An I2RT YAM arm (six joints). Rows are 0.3 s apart.
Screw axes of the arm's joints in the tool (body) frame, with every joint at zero. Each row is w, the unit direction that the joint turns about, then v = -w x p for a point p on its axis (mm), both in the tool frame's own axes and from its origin. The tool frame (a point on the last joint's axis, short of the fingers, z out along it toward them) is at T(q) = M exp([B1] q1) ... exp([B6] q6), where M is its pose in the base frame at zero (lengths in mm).
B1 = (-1, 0, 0, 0.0, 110.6, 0.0)
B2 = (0, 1, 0, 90.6, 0.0, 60.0)
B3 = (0, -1, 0, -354.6, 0.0, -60.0)
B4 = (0, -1, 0, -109.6, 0.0, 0.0)
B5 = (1, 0, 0, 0.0, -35.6, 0.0)
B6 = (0, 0, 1, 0.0, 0.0, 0.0)
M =
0 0 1 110.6
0 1 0 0.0
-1 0 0 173.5
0 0 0 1
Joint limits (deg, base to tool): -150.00..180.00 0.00..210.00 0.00..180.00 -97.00..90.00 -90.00..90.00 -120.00..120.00
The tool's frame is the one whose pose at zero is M.
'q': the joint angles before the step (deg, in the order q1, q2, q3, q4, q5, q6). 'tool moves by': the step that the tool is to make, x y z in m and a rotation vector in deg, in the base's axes. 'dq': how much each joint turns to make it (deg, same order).
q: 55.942, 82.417, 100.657, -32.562, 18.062, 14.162
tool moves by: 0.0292, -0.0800, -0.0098, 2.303, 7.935, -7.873
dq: -16.484, -7.262, -5.730, -6.247, -10.355, 4.757
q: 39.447, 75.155, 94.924, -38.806, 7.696, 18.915
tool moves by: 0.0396, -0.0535, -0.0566, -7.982, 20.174, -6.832
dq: -15.367, 2.641, -3.697, -15.024, -9.101, -0.805
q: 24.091, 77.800, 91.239, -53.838, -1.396, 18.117
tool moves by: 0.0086, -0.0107, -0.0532, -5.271, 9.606, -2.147
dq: -2.703, 0.573, -9.072, -1.277, 0.442, -1.191
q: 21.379, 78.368, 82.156, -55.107, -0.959, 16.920
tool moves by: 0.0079, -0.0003, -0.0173, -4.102, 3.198, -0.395
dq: -0.368, 2.231, -1.101, -1.130, 2.162, -1.563
